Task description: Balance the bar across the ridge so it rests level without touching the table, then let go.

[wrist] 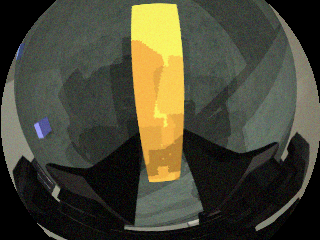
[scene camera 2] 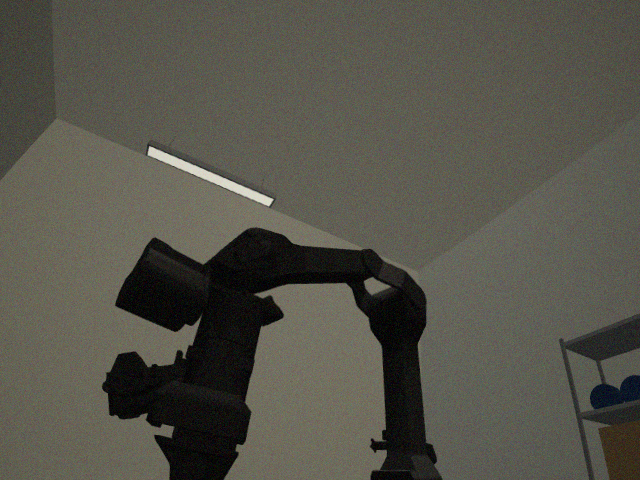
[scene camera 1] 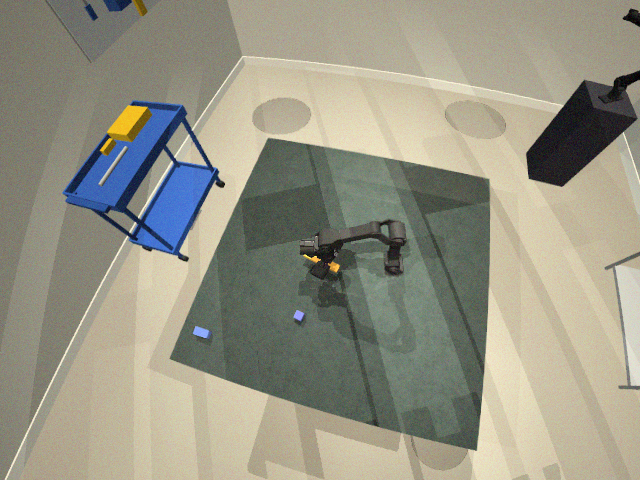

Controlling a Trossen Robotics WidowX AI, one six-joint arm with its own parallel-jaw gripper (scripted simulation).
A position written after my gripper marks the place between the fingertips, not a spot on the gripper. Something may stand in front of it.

Note:
I see my gripper (wrist: 161,135) and a bar (wrist: 157,56).
Scene camera 2 misses the bar: it is out of frame.

